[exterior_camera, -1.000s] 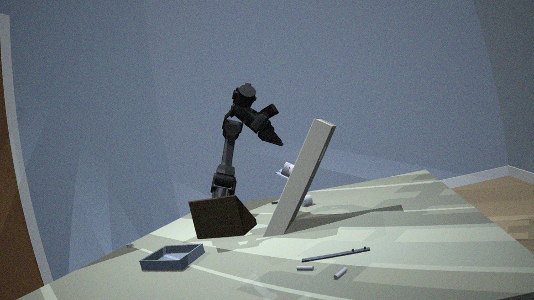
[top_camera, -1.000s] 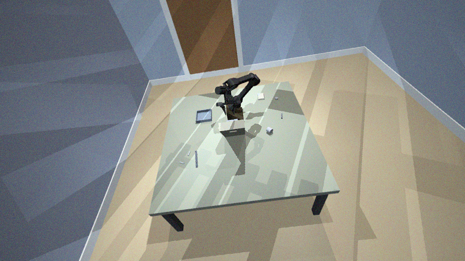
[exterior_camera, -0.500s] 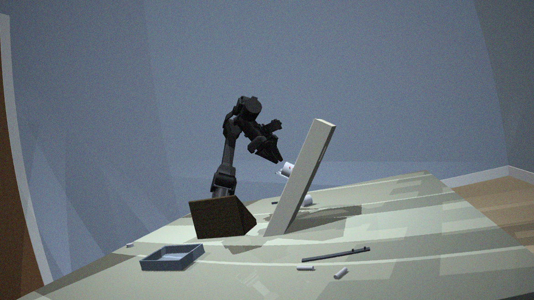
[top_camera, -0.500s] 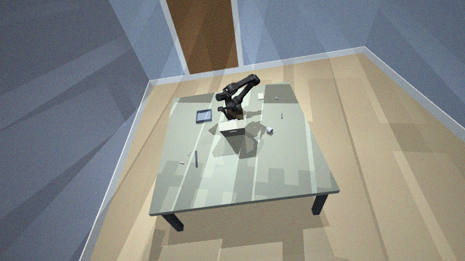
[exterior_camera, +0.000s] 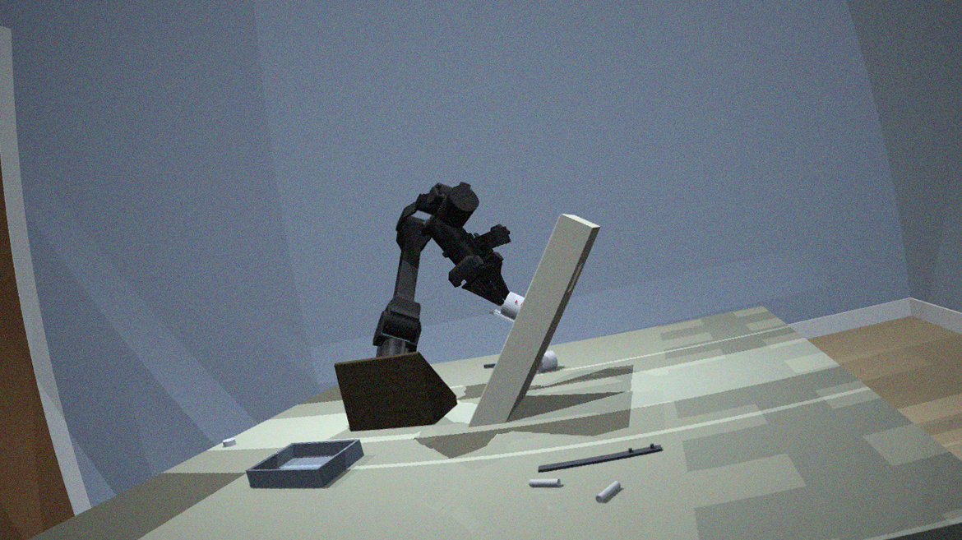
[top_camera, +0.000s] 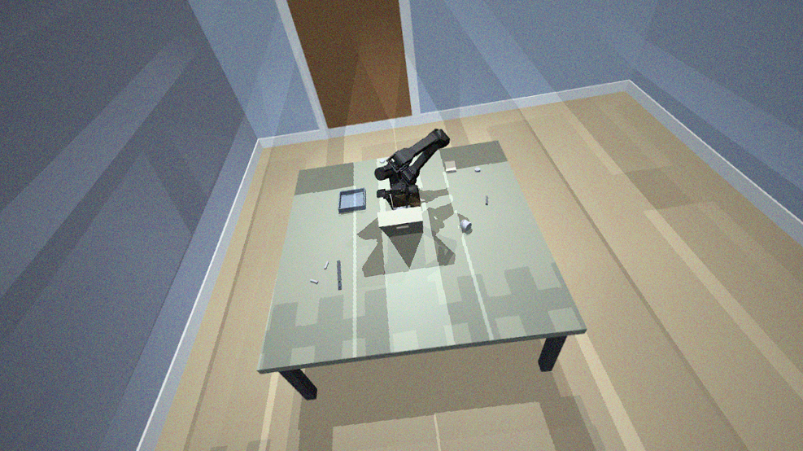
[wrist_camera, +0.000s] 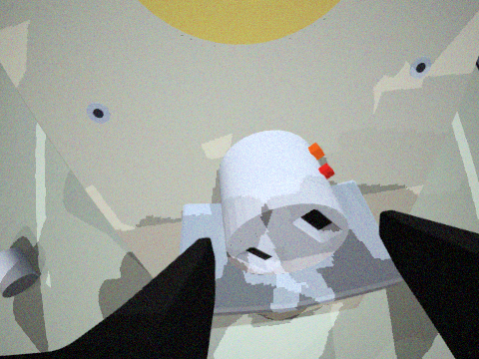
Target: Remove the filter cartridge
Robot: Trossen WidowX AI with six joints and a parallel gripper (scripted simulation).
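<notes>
Now: gripper tip 10 mm short of the white round filter cartridge and 10 mm above it. Also, from my gripper tip: shallow grey tray 360 mm behind, 240 mm to the right, 200 mm below; then pale service panel 50 mm ahead, 30 mm below.
</notes>
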